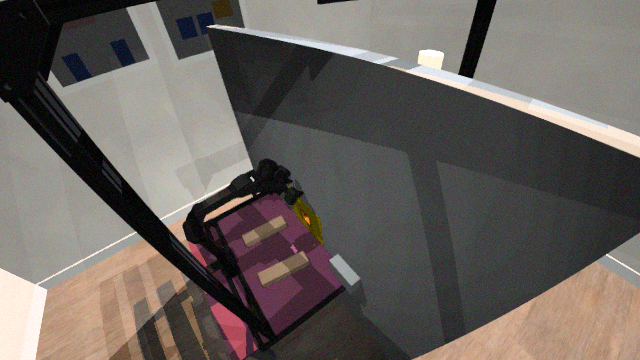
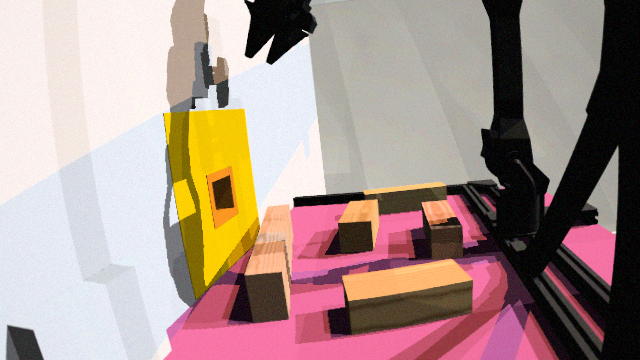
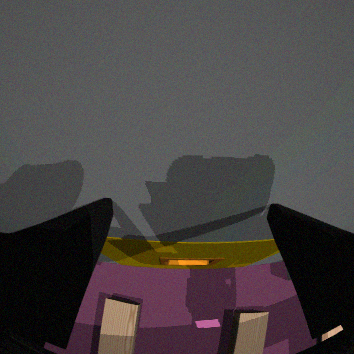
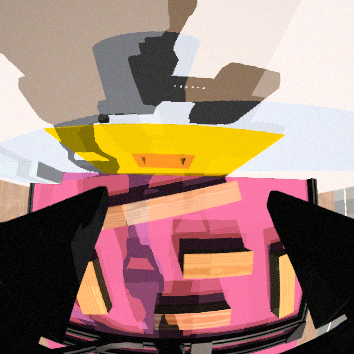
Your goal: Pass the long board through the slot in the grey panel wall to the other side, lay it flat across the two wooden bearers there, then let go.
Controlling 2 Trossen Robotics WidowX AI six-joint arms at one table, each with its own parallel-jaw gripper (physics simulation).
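Frame: origin at the left arm's base, x right, y ahead, z up, level; metres.
Seen in the pictures: left gripper, fingertip midpoint: (image 1: 297, 187) (image 3: 194, 210); right gripper, fingertip midpoint: (image 2: 258, 60) (image 4: 191, 197); left arm's base, origin of the base link: (image 1: 231, 271); right arm's base, origin of the base link: (image 2: 521, 230) (image 4: 170, 352).
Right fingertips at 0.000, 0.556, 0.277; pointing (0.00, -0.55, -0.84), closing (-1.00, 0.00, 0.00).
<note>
Pixels of each thing's top centre, then the offset from my right fingertips to it, as dx, dy, dz. "spot": a spot on its surface instead.
- long board, middle of its top: (image 2: 272, 230) (image 4: 154, 209) +0.036, +0.002, -0.240
- slot's orange rim, surface spot: (image 2: 211, 200) spot: +0.063, -0.072, -0.186
- grey block, surface spot: (image 1: 345, 270) spot: +0.351, -0.149, -0.196
The long board (image 2: 272, 257) (image 4: 185, 204) lies on the pink table beside the panel wall (image 1: 370, 200) (image 2: 100, 215) (image 3: 175, 100), slightly angled to it. The slot's orange rim (image 1: 306, 218) (image 2: 211, 200) (image 3: 187, 262) (image 4: 164, 160) sits in a yellow plate (image 1: 315, 232) (image 2: 225, 145) (image 3: 240, 250) (image 4: 225, 145). Across the wall, two parallel wooden bearers (image 1: 265, 231) (image 1: 283, 270) (image 3: 119, 327) (image 3: 251, 332) lie apart. My left gripper (image 1: 297, 192) (image 3: 194, 210) is open and empty, near the wall above the plate. My right gripper (image 2: 259, 59) (image 4: 191, 197) is open and empty, high above the board's table.
Several wooden blocks (image 2: 407, 295) (image 2: 357, 225) (image 2: 442, 227) (image 2: 405, 192) (image 4: 91, 290) (image 4: 217, 265) (image 4: 192, 319) (image 4: 285, 285) lie on the board's side. A grey block (image 1: 345, 270) is at the wall beside the bearers' table. Black frame bars border both tables.
</note>
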